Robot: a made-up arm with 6 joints.
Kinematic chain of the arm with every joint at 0, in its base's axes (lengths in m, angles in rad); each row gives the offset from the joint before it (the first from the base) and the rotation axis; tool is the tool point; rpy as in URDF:
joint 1: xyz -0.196 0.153 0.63 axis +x
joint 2: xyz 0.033 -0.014 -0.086 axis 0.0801 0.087 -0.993
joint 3: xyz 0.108 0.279 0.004 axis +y
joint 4: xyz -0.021 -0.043 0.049 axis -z
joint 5: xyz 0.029 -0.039 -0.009 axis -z
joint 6: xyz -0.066 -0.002 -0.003 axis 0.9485 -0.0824 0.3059
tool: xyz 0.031 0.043 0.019 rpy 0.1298 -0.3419 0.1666
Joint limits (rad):
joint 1: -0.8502..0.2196
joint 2: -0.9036..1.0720
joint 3: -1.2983..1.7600
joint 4: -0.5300..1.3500
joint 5: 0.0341..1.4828
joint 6: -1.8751..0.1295
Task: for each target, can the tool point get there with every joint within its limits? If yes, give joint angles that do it. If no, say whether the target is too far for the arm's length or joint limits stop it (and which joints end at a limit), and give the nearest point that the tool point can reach.
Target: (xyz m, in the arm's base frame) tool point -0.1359 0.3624 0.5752
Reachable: yes | joints 0.0813 -0.3329 -1.0170 0.8239 1.1879 -0.9483
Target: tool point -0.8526 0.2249 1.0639
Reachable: no: too far | nearest point -0.3365 0.3676 0.6297 | short by 0.689 m
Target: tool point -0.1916 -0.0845 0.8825
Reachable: no: joint limits stop it (at a limit: joint 1, joint 2, joint 4, joint 5) | nearest point 0.0642 0.0581 0.6421 | short by 0.379 m
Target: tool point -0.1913 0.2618 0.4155
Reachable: yes | joints -0.7377 -0.5794 -0.9790 0.1555 1.1519 -1.4889
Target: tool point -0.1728 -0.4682 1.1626
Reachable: no: too far | nearest point 0.0702 0.0321 0.6290 | short by 0.771 m
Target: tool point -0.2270 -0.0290 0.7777
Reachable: no: joint limits stop it (at a limit: joint 1, joint 2, joint 4, joint 5) | nearest point 0.0517 0.0763 0.6355 | short by 0.330 m
